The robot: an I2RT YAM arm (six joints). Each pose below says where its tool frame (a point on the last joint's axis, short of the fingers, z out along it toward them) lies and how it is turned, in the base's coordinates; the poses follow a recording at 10 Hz.
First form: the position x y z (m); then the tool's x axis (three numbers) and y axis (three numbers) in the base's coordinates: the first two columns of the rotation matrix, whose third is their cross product.
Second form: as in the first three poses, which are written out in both.
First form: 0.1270 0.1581 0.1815 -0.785 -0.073 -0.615 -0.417 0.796 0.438
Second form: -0.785 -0.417 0.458 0.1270; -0.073 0.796 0.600 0.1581; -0.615 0.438 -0.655 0.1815; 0 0 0 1
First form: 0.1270 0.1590 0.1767 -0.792 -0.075 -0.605 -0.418 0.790 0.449
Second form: -0.792 -0.418 0.444 0.1270; -0.075 0.790 0.608 0.1590; -0.605 0.449 -0.657 0.1767; 0 0 0 1
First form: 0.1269 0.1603 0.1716 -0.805 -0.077 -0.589 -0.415 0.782 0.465
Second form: -0.805 -0.415 0.425 0.1269; -0.077 0.782 0.619 0.1603; -0.589 0.465 -0.661 0.1716; 0 0 0 1
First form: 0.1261 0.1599 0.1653 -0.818 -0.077 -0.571 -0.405 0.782 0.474
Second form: -0.818 -0.405 0.410 0.1261; -0.077 0.782 0.619 0.1599; -0.571 0.474 -0.671 0.1653; 0 0 0 1
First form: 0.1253 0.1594 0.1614 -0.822 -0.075 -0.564 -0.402 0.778 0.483
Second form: -0.822 -0.402 0.403 0.1253; -0.075 0.778 0.624 0.1594; -0.564 0.483 -0.670 0.1614; 0 0 0 1
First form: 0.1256 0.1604 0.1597 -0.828 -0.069 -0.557 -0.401 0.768 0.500
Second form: -0.828 -0.401 0.393 0.1256; -0.069 0.768 0.637 0.1604; -0.557 0.500 -0.664 0.1597; 0 0 0 1
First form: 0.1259 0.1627 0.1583 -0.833 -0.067 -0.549 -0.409 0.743 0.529
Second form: -0.833 -0.409 0.372 0.1259; -0.067 0.743 0.665 0.1627; -0.549 0.529 -0.646 0.1583; 0 0 0 1
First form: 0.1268 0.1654 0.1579 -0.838 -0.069 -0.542 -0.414 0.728 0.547
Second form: -0.838 -0.414 0.357 0.1268; -0.069 0.728 0.683 0.1654; -0.542 0.547 -0.639 0.1579; 0 0 0 1
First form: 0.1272 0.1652 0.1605 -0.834 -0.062 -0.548 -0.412 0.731 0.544
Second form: -0.834 -0.412 0.367 0.1272; -0.062 0.731 0.679 0.1652; -0.548 0.544 -0.635 0.1605; 0 0 0 1
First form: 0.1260 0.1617 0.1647 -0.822 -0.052 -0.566 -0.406 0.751 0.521
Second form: -0.822 -0.406 0.398 0.1260; -0.052 0.751 0.658 0.1617; -0.566 0.521 -0.638 0.1647; 0 0 0 1
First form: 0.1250 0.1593 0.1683 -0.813 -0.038 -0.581 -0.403 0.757 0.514
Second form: -0.813 -0.403 0.420 0.1250; -0.038 0.757 0.652 0.1593; -0.581 0.514 -0.631 0.1683; 0 0 0 1
